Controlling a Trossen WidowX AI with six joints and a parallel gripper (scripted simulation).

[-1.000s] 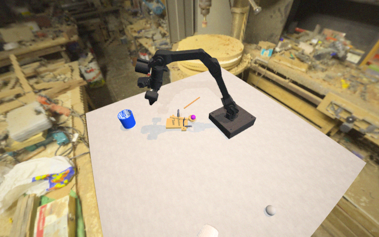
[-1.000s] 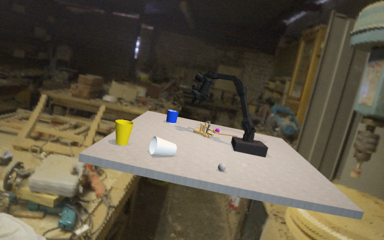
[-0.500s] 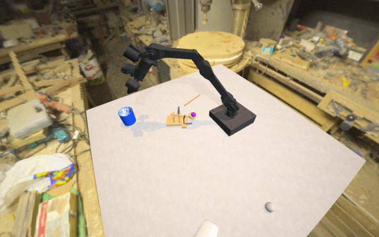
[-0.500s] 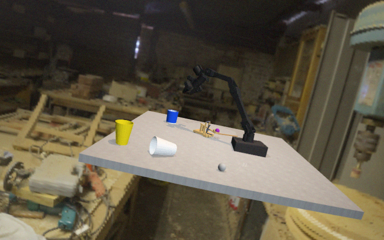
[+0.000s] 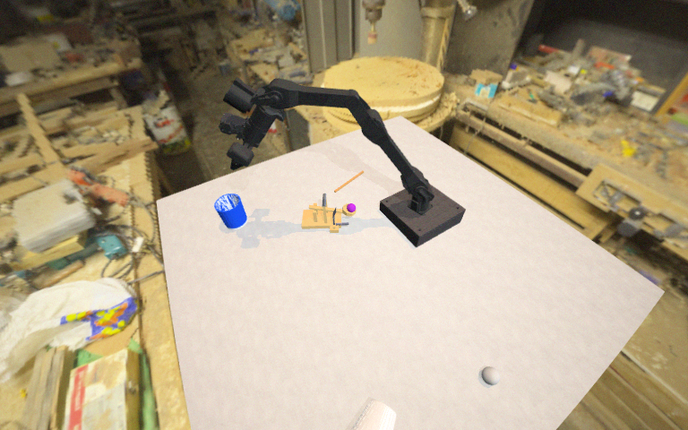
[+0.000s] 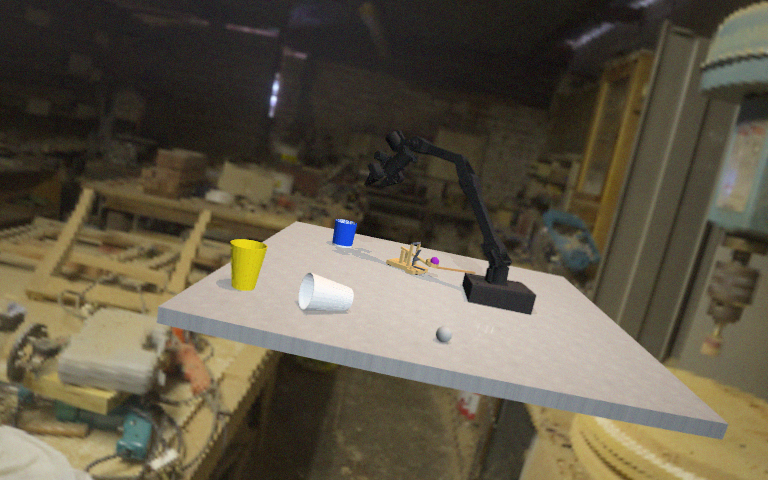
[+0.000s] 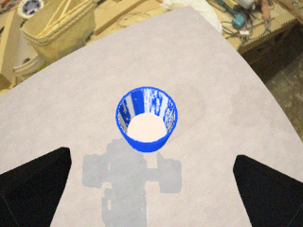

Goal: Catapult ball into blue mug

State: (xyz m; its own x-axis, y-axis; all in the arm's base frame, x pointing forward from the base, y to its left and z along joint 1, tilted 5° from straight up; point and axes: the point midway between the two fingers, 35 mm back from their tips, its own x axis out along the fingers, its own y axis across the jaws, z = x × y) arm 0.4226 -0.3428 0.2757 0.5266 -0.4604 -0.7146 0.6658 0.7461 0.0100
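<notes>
The magenta ball lies 26 cm behind my gripper tip, 23 cm to the left of it and 21 cm below it. Also, from my gripper tip: blue mug: 24 cm below, 7 cm ahead, 5 cm to the right; then thin orange stick: 39 cm behind, 26 cm below, 6 cm to the left; then wooden catapult: 22 cm below, 20 cm to the left, 20 cm behind.
</notes>
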